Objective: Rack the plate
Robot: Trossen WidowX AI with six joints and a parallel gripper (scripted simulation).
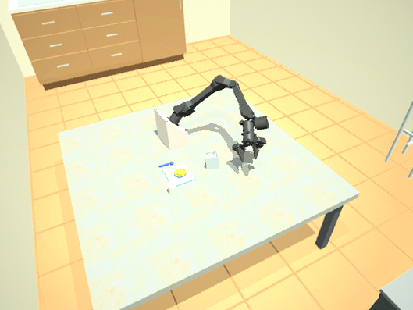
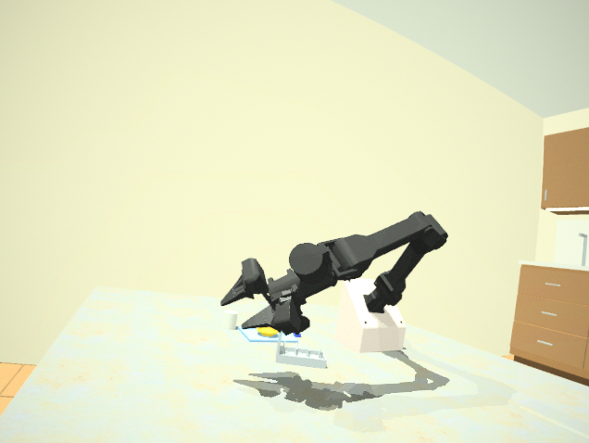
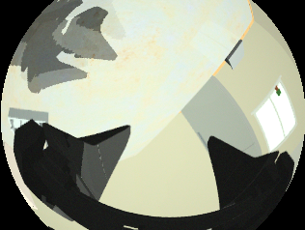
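Right now the plate is 290 mm to the right of my gripper tip, 210 mm behind it and 110 mm below it. Also, from my gripper tip: grey dish rack (220 mm behind, 110 mm below, 90 mm to the right); then light blue mat (300 mm to the right, 210 mm behind, 130 mm below); then white cup (380 mm to the right, 110 mm behind, 100 mm below).
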